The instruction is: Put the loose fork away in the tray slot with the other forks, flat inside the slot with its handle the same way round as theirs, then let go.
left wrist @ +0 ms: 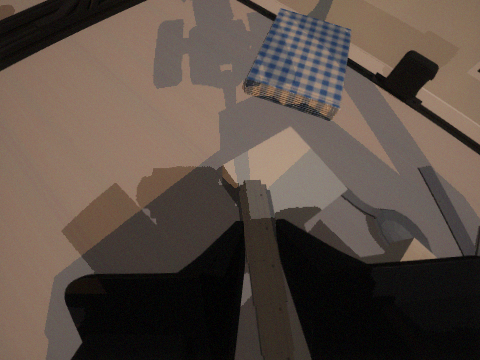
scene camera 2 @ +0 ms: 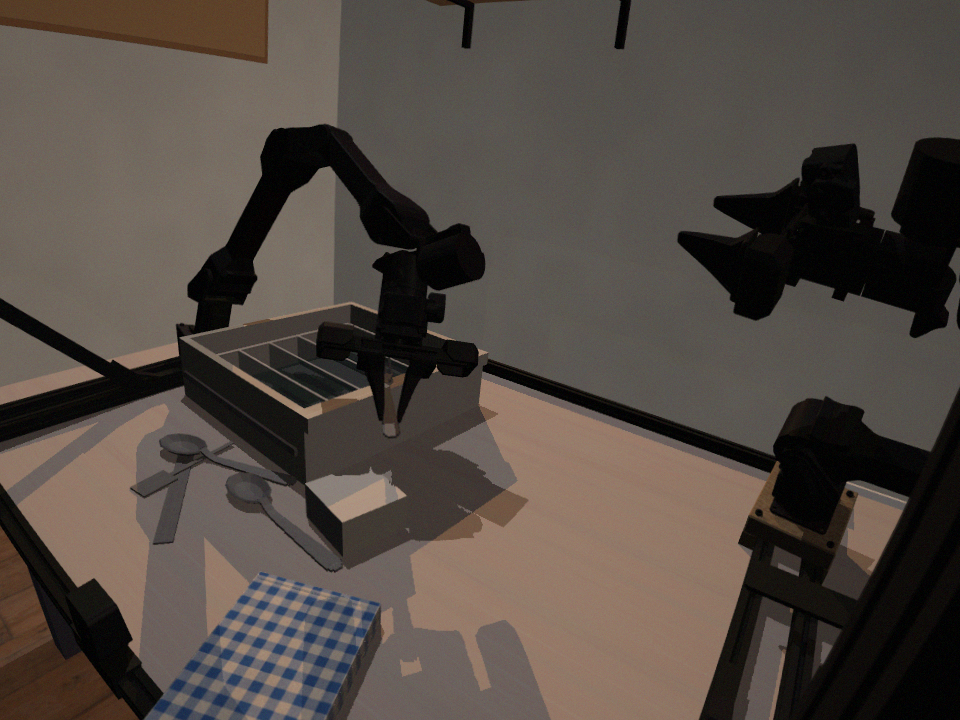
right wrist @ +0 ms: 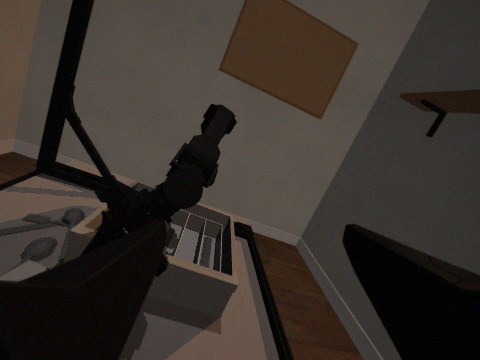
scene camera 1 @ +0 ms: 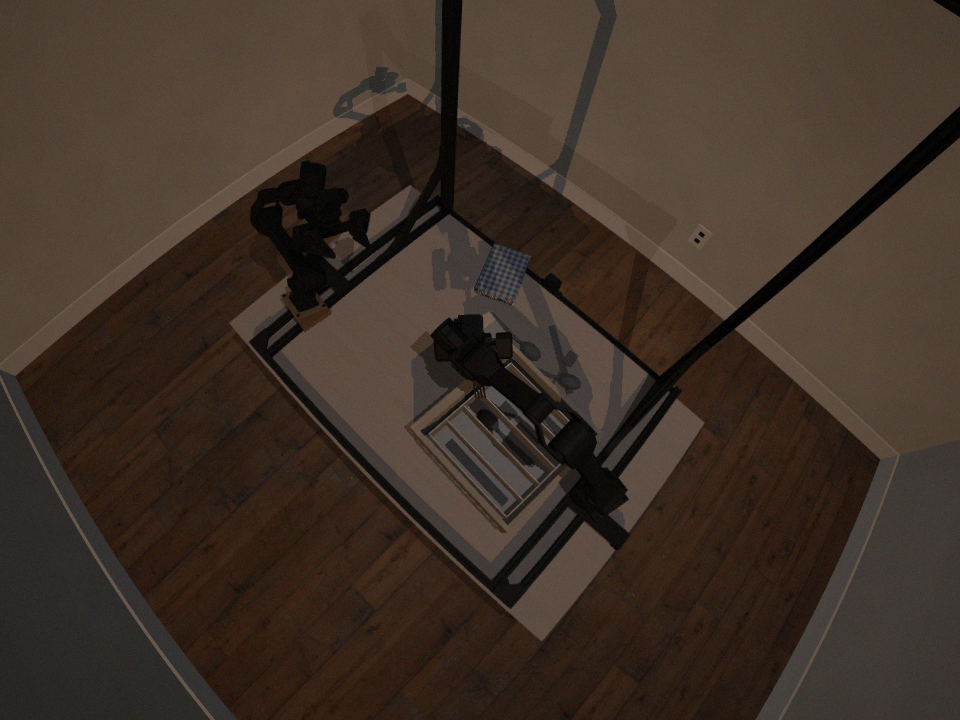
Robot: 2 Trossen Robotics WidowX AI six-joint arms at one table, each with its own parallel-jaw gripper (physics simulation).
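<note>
My left gripper [scene camera 2: 392, 406] [left wrist: 259, 228] [scene camera 1: 472, 352] is shut on the loose fork [left wrist: 257, 214] [scene camera 2: 389, 426]. It holds the fork steeply, with the flat handle end pointing down past the fingers. It hangs at the near end wall of the wooden cutlery tray [scene camera 2: 256, 400] [scene camera 1: 426, 433] [right wrist: 203, 286], above the small open box [scene camera 2: 363, 525]. The tray's slots hold dark cutlery that is too dim to tell apart. My right gripper [scene camera 2: 700, 223] [scene camera 1: 357, 225] is open and empty, raised high and far from the tray.
A blue checked napkin stack [scene camera 2: 277, 643] [scene camera 1: 503, 273] [left wrist: 303, 57] lies on the table beyond the box. Two spoons [scene camera 2: 249, 489] [scene camera 2: 185, 445] and a flat utensil lie beside the tray; one spoon [left wrist: 392, 228] shows in the left wrist view. Black frame posts [scene camera 1: 450, 107] rise at the table edge.
</note>
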